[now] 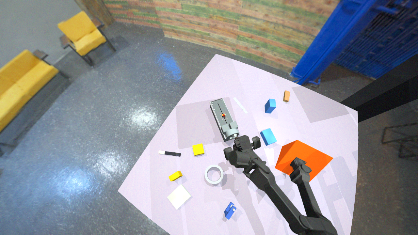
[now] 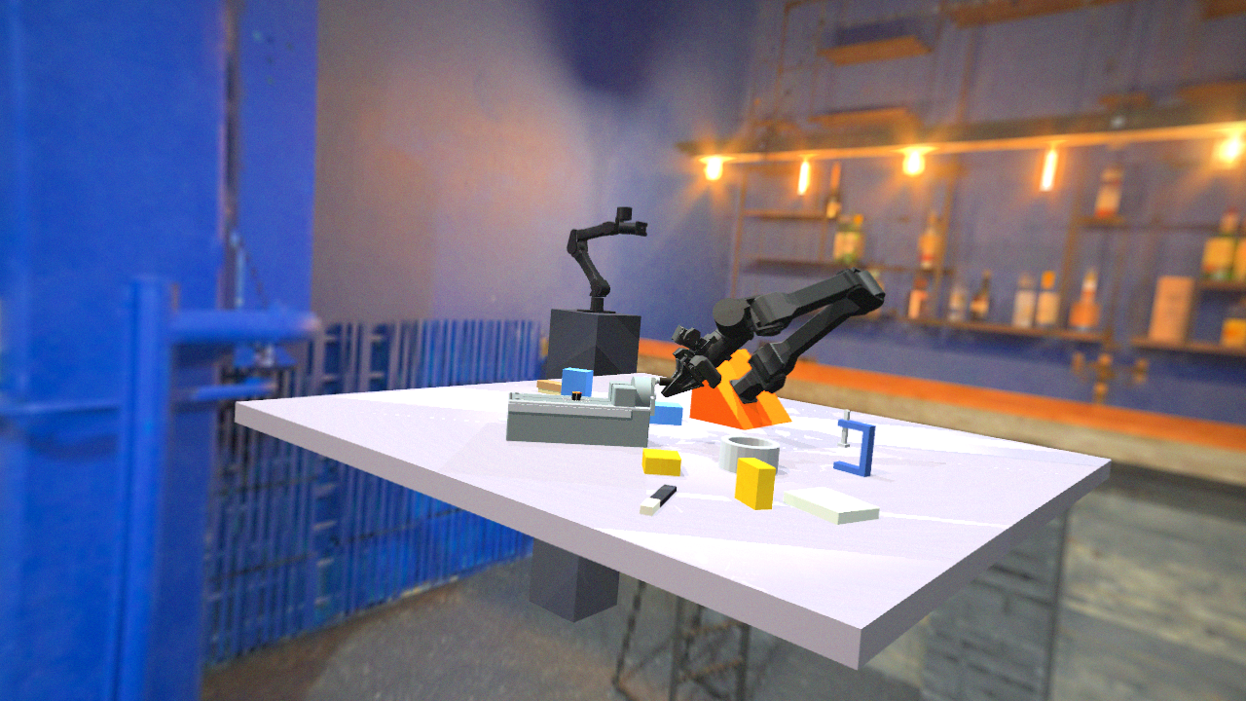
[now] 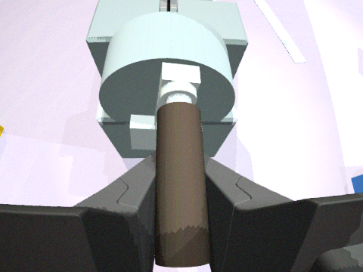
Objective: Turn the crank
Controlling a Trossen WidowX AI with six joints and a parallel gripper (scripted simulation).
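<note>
My gripper tip is 1 cm past the brown crank handle, 1 cm to the right of it and 3 cm below it. Round my gripper tip: metal strip: 7 cm ahead, 27 cm to the right, 9 cm below; blue clamp: 14 cm behind, 33 cm to the left, 4 cm below; red pointer: 13 cm ahead, 10 cm to the right, 1 cm below.
</note>
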